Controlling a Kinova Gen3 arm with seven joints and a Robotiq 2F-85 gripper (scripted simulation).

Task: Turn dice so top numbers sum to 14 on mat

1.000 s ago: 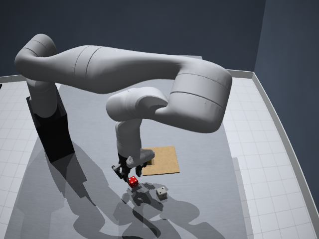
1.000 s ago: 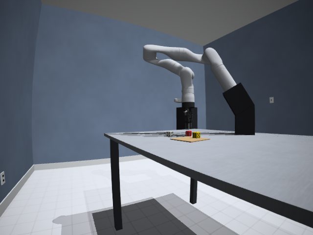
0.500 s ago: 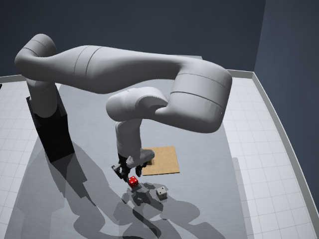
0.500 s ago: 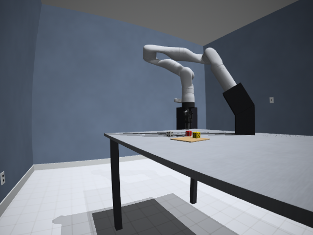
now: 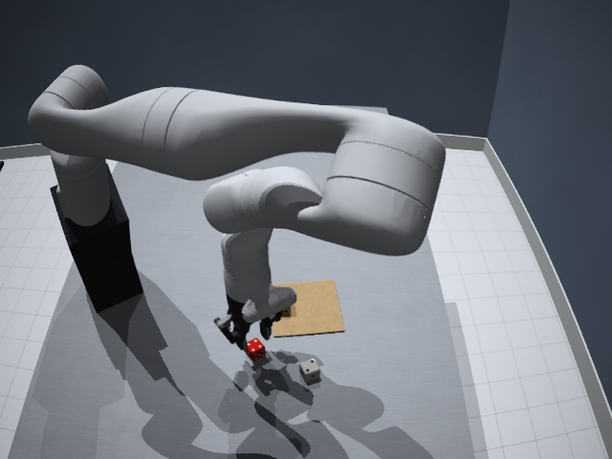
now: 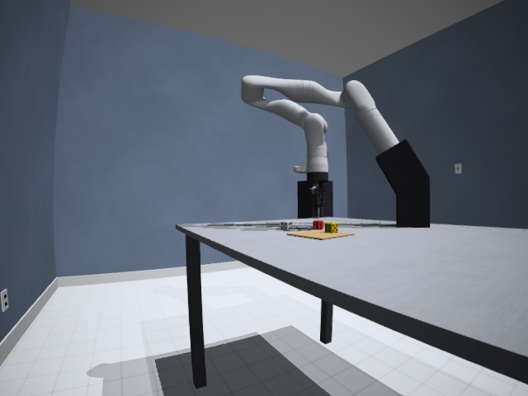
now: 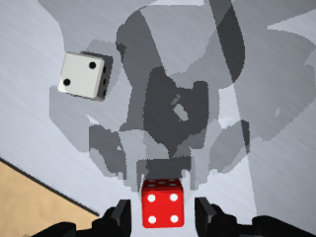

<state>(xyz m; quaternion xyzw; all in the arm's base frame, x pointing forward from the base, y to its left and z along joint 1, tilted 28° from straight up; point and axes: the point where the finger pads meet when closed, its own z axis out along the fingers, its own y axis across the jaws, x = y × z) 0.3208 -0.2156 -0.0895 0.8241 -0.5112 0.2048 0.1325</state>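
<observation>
Now: hand 40 mm above the red die. The rest, counted from my hand: tan mat (120 mm ahead, 100 mm to the left, 60 mm below); then yellow die (70 mm ahead, 110 mm to the left, 40 mm below); then white die (90 mm ahead, 70 mm to the right, 40 mm below).
</observation>
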